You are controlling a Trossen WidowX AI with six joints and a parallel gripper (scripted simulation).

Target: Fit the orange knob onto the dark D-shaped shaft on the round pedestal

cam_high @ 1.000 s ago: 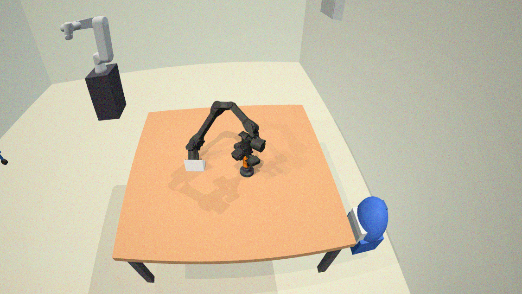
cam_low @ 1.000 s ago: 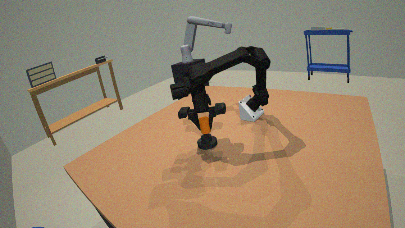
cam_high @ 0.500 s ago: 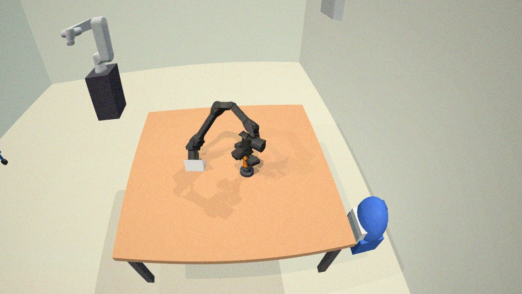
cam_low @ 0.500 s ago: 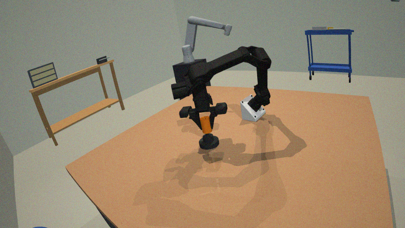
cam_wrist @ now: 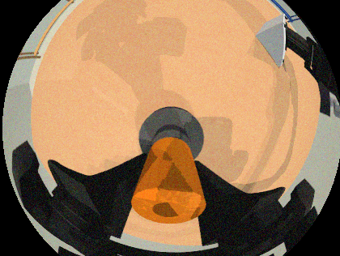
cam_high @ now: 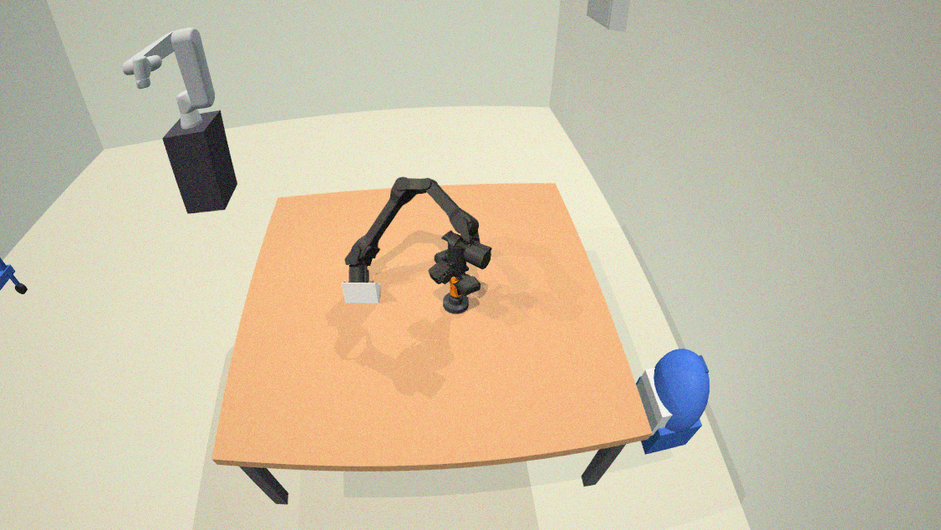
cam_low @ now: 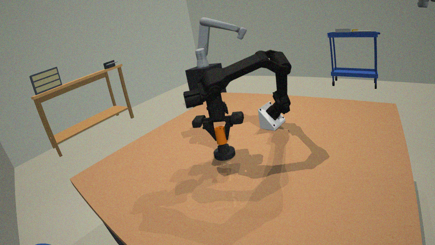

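The orange knob is 2 cm above my gripper tip. From my gripper tip the other things lie so: dark round pedestal 4 cm below.
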